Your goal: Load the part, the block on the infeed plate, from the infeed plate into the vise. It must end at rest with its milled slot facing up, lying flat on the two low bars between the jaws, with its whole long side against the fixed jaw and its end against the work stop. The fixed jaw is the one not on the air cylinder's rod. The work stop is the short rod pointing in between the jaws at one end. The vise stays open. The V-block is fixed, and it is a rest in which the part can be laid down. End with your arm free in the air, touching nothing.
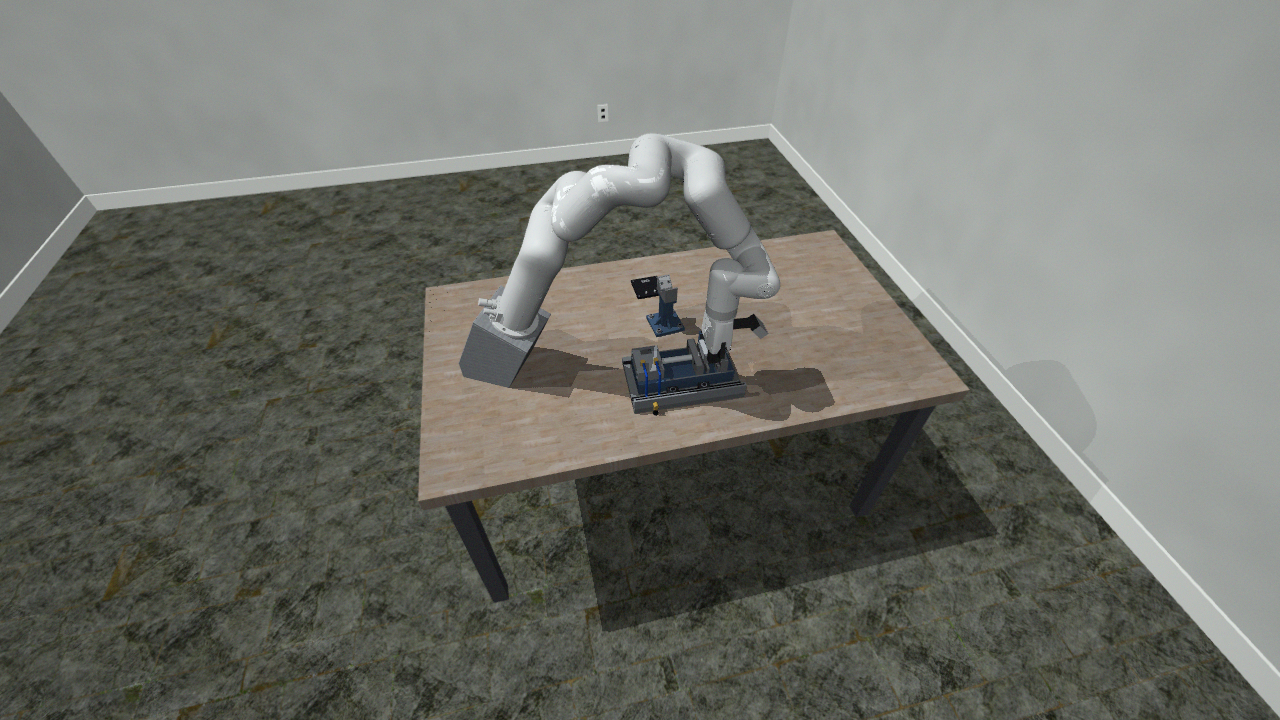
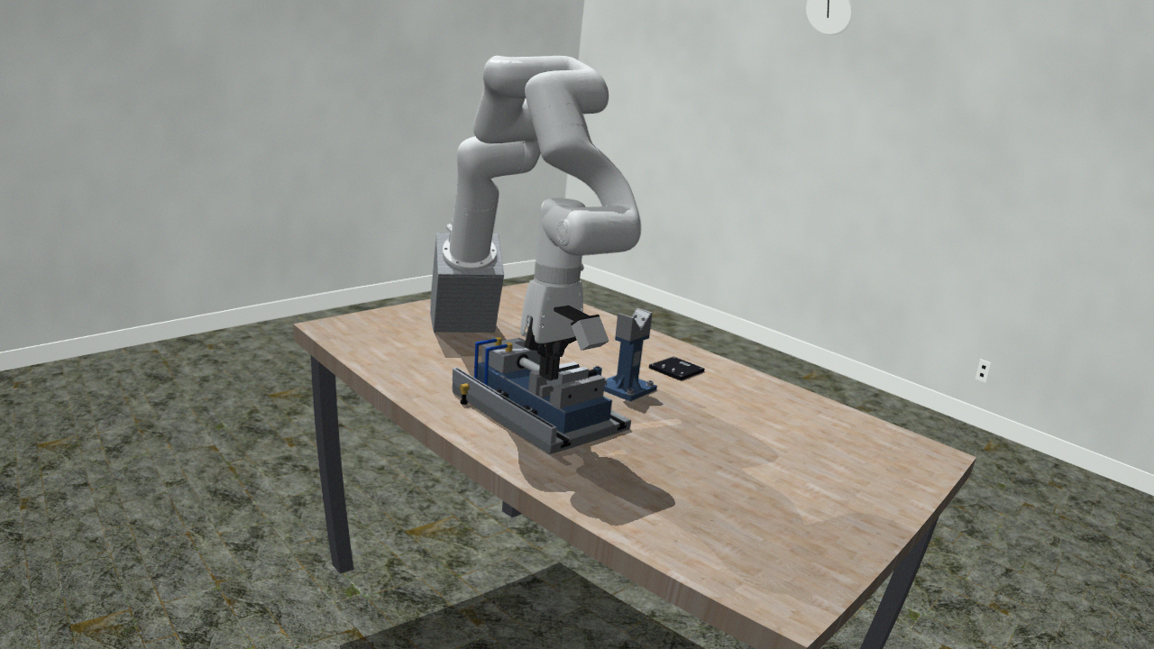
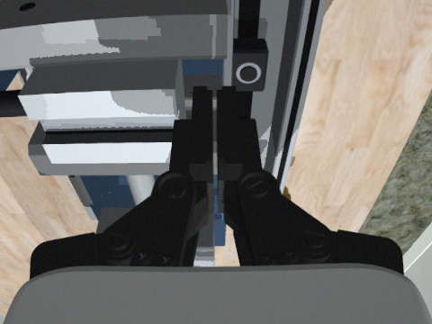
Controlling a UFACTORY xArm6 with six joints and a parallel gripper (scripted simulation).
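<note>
My hand is 4 cm to the right of the grey block and 2 cm above it. Round my hand: dark work stop rod (9 cm to the left, 3 cm below); fixed jaw (3 cm ahead, 4 cm to the left, 4 cm below); moving jaw (3 cm behind, 5 cm to the left, 4 cm below).
</note>
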